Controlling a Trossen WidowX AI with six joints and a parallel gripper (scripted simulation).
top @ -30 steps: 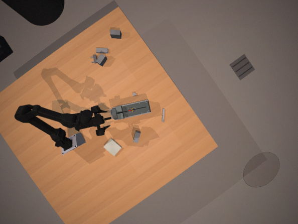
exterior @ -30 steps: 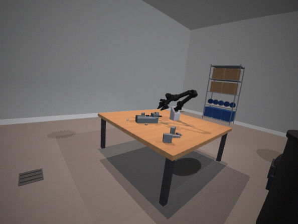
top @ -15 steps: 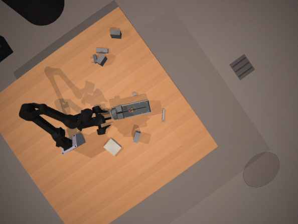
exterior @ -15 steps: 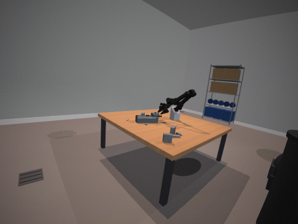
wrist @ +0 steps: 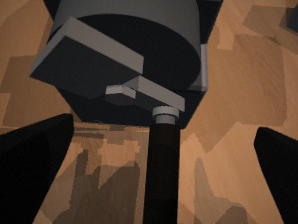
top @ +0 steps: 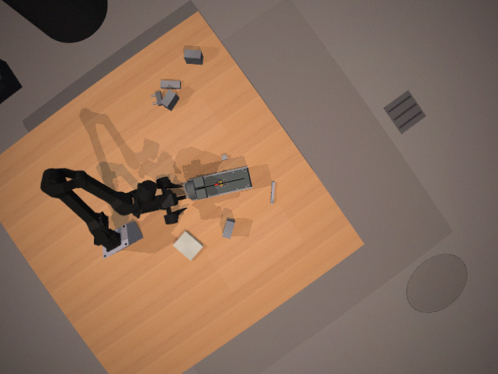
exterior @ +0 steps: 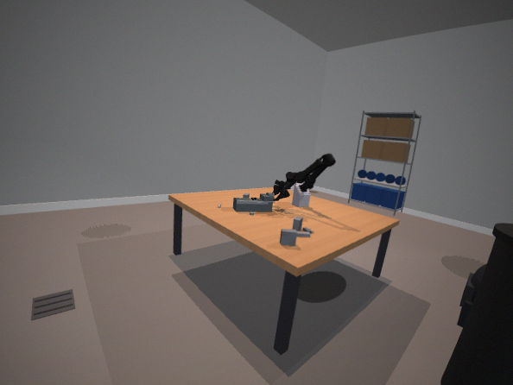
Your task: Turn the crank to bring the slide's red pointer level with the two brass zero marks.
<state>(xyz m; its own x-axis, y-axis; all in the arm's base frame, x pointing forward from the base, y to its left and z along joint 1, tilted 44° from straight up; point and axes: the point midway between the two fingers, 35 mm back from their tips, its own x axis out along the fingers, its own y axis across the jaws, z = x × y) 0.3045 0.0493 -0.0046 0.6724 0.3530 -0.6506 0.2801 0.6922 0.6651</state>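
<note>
The dark crank handle is 2 cm behind my gripper tip, 1 cm to the left of it and 1 cm below it. Also, from my gripper tip: red pointer 14 cm ahead, 2 cm to the right; white square plate 19 cm to the right, 10 cm behind, 7 cm below; small grey cube 23 cm ahead, 7 cm to the left, 7 cm below.
</note>
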